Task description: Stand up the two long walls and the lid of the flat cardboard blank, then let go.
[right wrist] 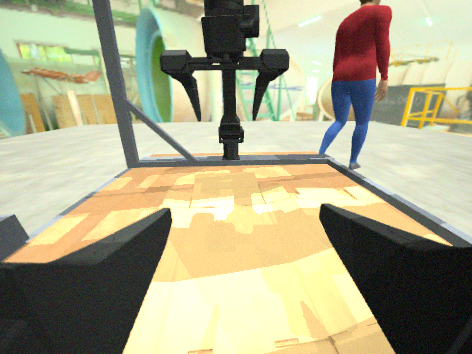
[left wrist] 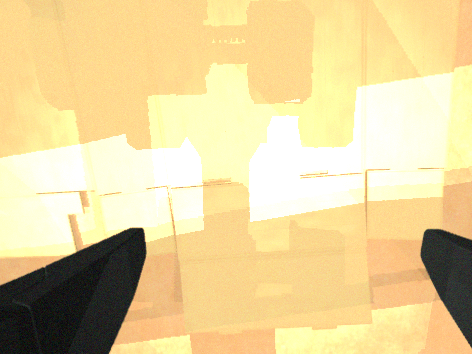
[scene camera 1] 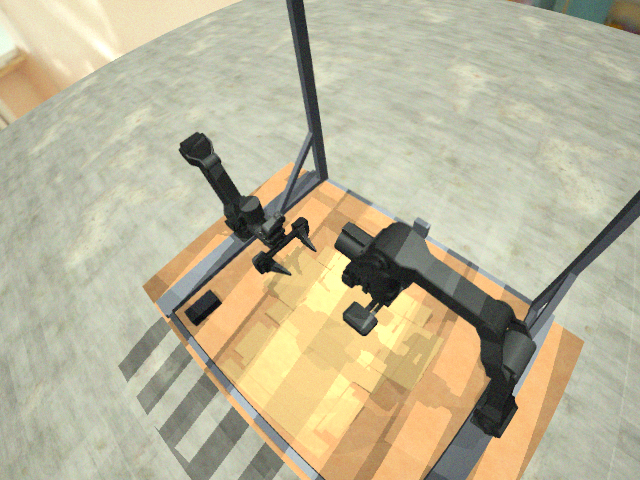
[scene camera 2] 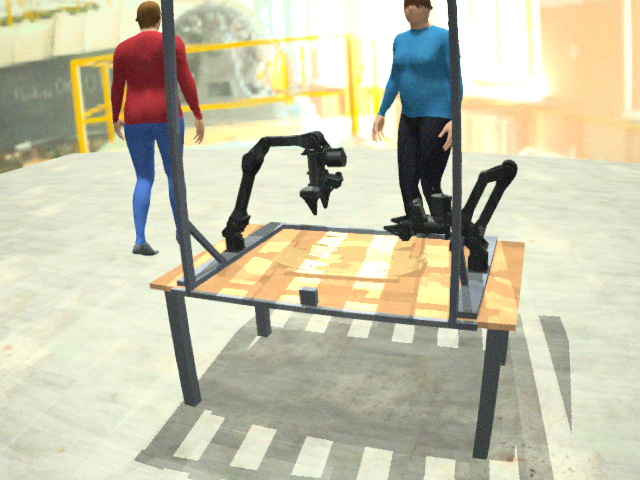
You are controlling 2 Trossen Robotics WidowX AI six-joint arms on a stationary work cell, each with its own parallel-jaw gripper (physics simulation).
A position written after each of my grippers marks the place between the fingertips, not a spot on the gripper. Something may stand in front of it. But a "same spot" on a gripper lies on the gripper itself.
Labels:
my left gripper: right wrist; left wrist; scene camera 1 380, 308; scene camera 2 320, 212
my right gripper: right wrist 246, 212; scene camera 1 303, 262; scene camera 2 387, 223; not seen in the left wrist view (out of frame)
same spot on my left gripper: (left wrist: 86, 295) = (right wrist: 255, 96)
same spot on metal frame post: (right wrist: 105, 26) = (scene camera 2: 180, 160)

